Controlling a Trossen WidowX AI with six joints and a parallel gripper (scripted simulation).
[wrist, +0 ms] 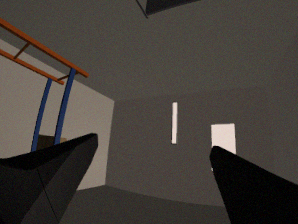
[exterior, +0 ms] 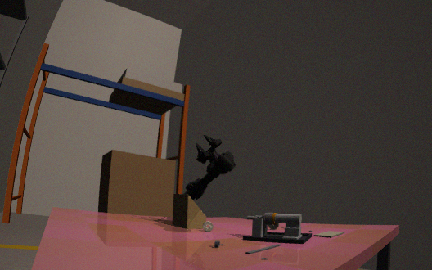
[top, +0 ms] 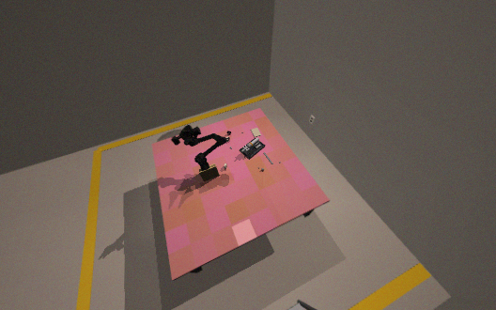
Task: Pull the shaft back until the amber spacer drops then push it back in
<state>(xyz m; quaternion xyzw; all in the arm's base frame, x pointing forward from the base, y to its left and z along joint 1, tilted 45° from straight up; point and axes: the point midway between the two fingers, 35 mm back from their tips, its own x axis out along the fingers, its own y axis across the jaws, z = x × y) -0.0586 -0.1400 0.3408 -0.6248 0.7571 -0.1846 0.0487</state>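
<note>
Now: gripper tip 530 mm short of the shaft, 410 mm above it and 20 mm to the right of it. The rest, counted from my gripper tip: thin grey bar 700 mm ahead, 490 mm below, 120 mm to the right; small grey part 600 mm ahead, 480 mm below, 220 mm to the right; amber spacer 570 mm ahead, 410 mm below, 40 mm to the left.
</note>
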